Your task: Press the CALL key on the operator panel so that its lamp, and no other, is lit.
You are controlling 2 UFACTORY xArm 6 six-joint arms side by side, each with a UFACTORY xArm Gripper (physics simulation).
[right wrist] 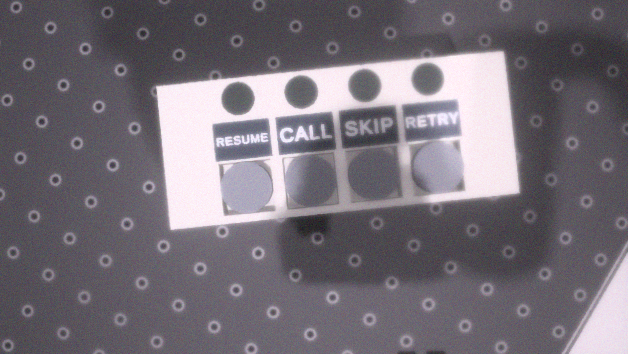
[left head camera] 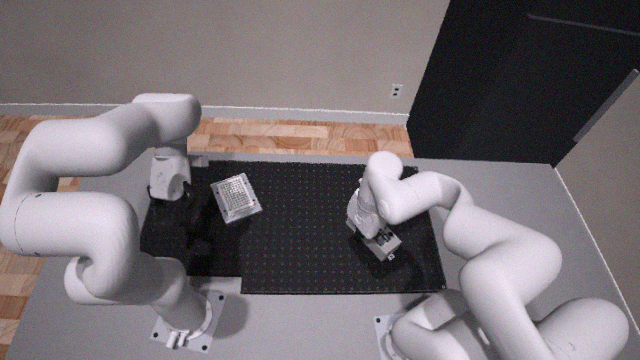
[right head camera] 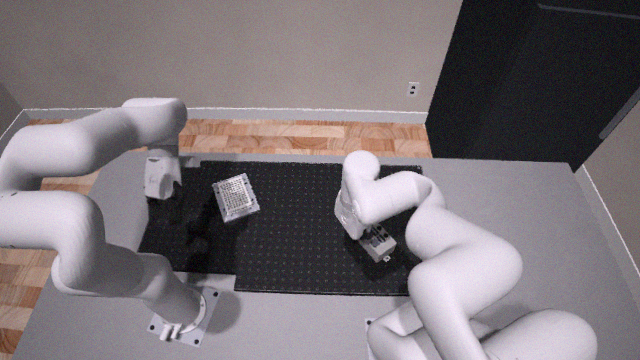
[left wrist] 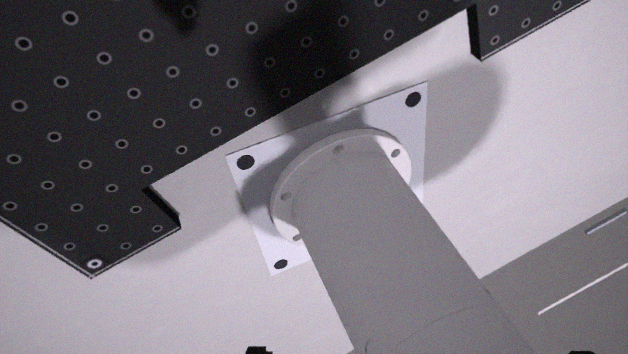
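Note:
The operator panel is a pale box, partly hidden by the right arm in both head views. In the right wrist view, the CALL key is a round grey button, partly shaded, under its CALL label. Its lamp is dark, as are the RESUME, SKIP and RETRY lamps. My right gripper is shut; its tips show at the bottom edge, below the key row and right of CALL. My left gripper is open and empty, far from the panel.
A pale tray-like block with a fine grid lies on the black perforated board left of the panel. A small tab sticks out from the panel's near end. The left arm's base plate stands beside the board.

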